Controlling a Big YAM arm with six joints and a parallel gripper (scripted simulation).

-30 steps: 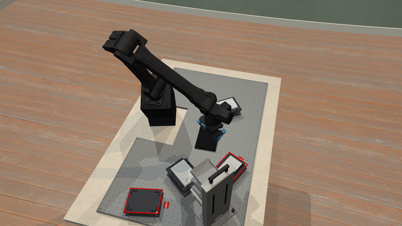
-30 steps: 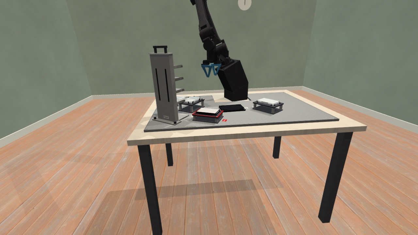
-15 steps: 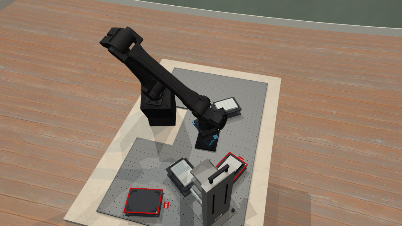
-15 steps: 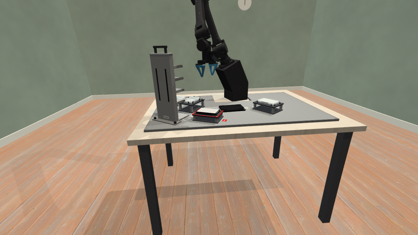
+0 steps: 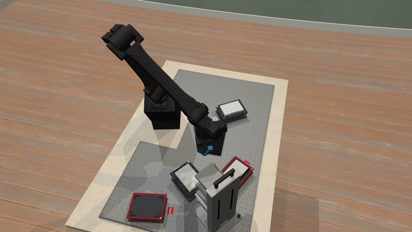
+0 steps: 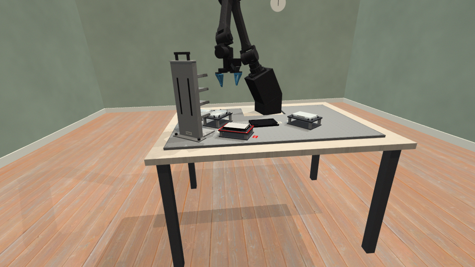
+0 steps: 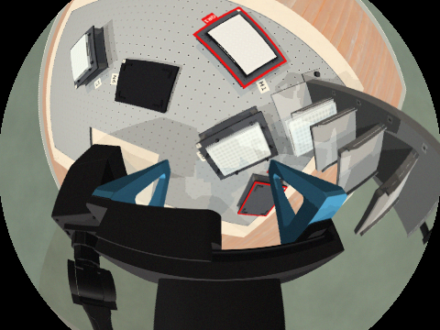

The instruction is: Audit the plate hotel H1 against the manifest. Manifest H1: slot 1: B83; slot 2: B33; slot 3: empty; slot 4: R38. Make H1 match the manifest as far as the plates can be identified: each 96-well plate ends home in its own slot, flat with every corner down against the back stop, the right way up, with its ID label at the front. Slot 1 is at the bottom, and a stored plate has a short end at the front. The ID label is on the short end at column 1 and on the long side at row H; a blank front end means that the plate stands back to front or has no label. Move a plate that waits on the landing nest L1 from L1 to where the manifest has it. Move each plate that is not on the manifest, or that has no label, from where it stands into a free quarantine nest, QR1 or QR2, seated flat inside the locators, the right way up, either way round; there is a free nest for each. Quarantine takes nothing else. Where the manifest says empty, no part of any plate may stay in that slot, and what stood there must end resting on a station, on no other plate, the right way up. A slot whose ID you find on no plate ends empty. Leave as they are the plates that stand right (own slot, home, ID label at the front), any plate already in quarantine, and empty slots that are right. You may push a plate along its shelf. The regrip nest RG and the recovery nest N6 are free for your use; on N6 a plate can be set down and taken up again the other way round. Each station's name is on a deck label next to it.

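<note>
The regrip nest RG lies 190 mm below my hand, 70 mm to the right of it and 70 mm behind it. The rest, counted from my hand: plate hotel H1: 240 mm to the right, 120 mm ahead, 60 mm below; then red-edged quarantine nest QR1: 210 mm below, 160 mm ahead; then H1 deck label: 250 mm below, 90 mm ahead, 80 mm to the right.
</note>
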